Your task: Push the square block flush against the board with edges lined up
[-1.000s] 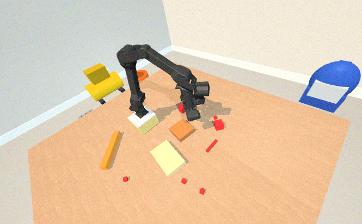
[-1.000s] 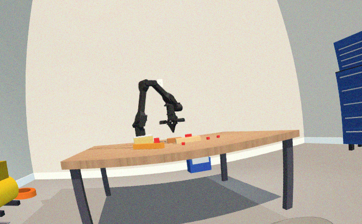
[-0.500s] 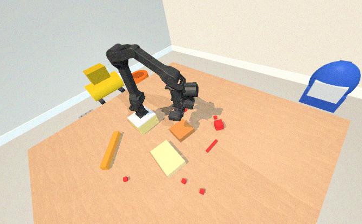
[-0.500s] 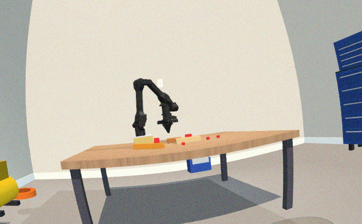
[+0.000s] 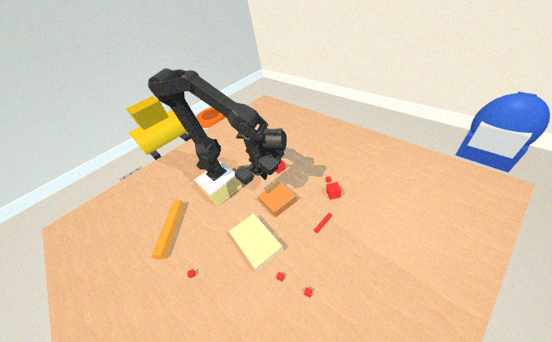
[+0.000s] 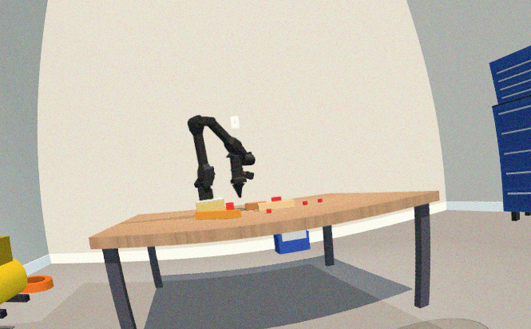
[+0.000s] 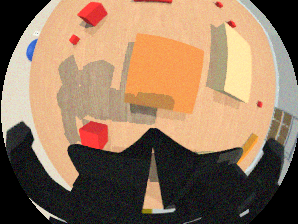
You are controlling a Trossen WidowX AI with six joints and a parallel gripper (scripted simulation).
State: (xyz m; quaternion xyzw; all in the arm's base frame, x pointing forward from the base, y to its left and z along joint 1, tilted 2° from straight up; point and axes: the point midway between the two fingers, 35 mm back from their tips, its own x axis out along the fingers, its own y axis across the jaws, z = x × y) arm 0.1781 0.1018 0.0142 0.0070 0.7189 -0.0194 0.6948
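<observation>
The orange square block is 7 cm ahead of my gripper tip, 5 cm below it and 2 cm to the right of it. Also, from my gripper tip: long orange bar 35 cm to the right, 16 cm behind, 5 cm below; red strip 25 cm ahead, 6 cm below, 1 cm to the left; pale yellow board 18 cm to the right, 13 cm ahead, 5 cm below.
</observation>
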